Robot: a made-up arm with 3 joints. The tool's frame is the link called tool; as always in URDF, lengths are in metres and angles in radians. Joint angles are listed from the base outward. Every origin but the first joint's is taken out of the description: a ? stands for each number. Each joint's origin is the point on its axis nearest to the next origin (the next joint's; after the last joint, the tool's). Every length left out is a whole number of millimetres.
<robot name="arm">
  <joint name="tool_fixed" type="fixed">
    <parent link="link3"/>
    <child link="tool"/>
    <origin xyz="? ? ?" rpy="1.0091 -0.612 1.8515"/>
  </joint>
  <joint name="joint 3" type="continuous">
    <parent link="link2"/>
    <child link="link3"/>
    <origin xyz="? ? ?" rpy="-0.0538 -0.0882 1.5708"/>
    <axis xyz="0 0 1"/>
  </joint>
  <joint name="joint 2" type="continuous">
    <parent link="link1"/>
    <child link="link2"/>
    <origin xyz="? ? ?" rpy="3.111 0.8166 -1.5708"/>
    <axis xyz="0 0 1"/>
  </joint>
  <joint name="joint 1" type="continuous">
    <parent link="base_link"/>
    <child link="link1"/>
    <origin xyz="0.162 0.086 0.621" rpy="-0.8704 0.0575 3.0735"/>
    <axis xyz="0 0 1"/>
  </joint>
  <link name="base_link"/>
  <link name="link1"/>
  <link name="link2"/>
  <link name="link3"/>
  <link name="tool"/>
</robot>
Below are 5 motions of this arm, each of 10 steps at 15 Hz.
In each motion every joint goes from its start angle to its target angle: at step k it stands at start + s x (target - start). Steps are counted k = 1, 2, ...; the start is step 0. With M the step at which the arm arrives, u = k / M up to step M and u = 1 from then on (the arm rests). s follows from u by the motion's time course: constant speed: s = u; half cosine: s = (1 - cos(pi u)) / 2; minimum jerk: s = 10 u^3 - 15 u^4 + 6 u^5.
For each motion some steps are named. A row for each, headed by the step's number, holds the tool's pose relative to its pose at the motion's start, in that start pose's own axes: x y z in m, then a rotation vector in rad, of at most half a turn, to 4 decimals.
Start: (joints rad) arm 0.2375 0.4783 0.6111
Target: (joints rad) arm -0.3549 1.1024 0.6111
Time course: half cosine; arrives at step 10
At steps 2, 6, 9, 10:
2: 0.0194 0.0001 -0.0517 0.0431 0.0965 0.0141
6: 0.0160 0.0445 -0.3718 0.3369 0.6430 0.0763
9: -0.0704 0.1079 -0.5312 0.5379 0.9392 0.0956
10: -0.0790 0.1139 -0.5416 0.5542 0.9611 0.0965

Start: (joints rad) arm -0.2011 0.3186 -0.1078
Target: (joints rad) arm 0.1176 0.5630 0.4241
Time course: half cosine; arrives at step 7
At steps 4, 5, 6, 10:
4: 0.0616 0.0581 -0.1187 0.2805 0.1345 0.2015
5: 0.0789 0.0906 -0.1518 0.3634 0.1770 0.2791
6: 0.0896 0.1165 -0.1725 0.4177 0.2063 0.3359
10: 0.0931 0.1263 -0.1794 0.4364 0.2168 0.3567

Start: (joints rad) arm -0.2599 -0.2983 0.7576
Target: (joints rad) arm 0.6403 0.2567 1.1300
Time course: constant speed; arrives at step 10
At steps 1, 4, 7, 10:
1: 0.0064 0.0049 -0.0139 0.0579 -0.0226 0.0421
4: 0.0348 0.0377 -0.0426 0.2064 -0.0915 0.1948
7: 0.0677 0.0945 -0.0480 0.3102 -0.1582 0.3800
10: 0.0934 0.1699 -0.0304 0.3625 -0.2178 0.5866

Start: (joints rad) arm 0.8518 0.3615 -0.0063
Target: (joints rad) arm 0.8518 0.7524 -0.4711
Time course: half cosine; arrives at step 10
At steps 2, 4, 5, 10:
2: 0.0000 0.0040 -0.0018 -0.0064 -0.0051 0.0000
4: -0.0011 0.0152 -0.0061 -0.0228 -0.0191 0.0001
5: -0.0025 0.0225 -0.0086 -0.0325 -0.0281 0.0004
10: -0.0108 0.0477 -0.0153 -0.0618 -0.0595 0.0019

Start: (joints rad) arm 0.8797 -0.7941 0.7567
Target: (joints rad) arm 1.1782 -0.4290 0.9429
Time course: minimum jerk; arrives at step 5
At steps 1, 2, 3, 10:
1: 0.0031 -0.0006 -0.0104 0.0213 0.0075 0.0089
2: 0.0176 0.0014 -0.0562 0.1154 0.0393 0.0530
3: 0.0395 0.0165 -0.1171 0.2430 0.0795 0.1266
10: 0.0594 0.0409 -0.1650 0.3479 0.1108 0.2014

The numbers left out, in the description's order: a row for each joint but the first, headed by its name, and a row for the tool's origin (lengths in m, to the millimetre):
tool: 0.146 0.384 0
joint 3: -0.159 -0.031 0
joint 2: -0.048 -0.017 0

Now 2 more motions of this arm.
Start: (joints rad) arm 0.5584 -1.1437 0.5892
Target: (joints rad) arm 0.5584 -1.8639 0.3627
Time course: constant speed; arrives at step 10
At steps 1, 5, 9, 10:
1: -0.0282 -0.0071 0.0412 -0.0482 -0.0682 -0.0444
5: -0.1673 -0.0050 0.1860 -0.2410 -0.3401 -0.2233
9: -0.3338 0.0452 0.2858 -0.4339 -0.6105 -0.4045
10: -0.3772 0.0647 0.3021 -0.4821 -0.6778 -0.4501

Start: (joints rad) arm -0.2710 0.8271 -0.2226
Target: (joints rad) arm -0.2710 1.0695 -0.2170
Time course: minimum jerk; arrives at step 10
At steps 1, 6, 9, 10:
1: 0.0005 0.0004 -0.0010 0.0011 0.0014 0.0011
6: 0.0303 0.0363 -0.0772 0.0888 0.1139 0.0882
9: 0.0400 0.0557 -0.1120 0.1289 0.1655 0.1282
10: 0.0402 0.0562 -0.1129 0.1301 0.1669 0.1293

